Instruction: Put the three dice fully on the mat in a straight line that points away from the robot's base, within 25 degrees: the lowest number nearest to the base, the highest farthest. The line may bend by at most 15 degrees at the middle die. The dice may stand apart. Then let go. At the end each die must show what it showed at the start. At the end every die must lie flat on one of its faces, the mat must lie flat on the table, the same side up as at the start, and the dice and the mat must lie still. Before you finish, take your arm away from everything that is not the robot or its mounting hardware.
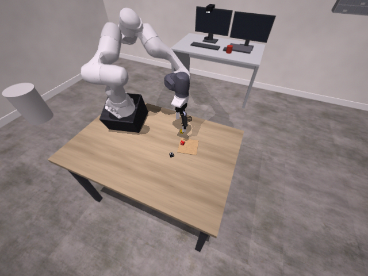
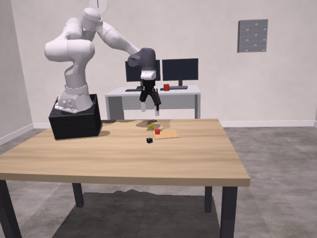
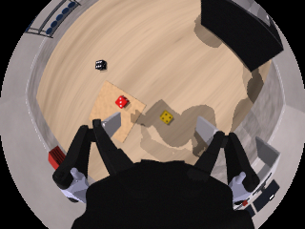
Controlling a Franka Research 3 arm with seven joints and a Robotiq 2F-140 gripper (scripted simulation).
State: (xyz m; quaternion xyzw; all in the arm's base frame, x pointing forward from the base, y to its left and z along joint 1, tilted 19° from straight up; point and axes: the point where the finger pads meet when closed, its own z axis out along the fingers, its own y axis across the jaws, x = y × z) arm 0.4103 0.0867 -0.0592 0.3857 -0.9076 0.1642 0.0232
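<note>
Now: the yellow die 2 cm to the left of my hand and 10 cm below it. Round my hand: black die 3 cm ahead, 21 cm to the right, 10 cm below; then red die 5 cm ahead, 8 cm to the right, 10 cm below; then tan mat 10 cm ahead, 8 cm to the right, 11 cm below.
</note>
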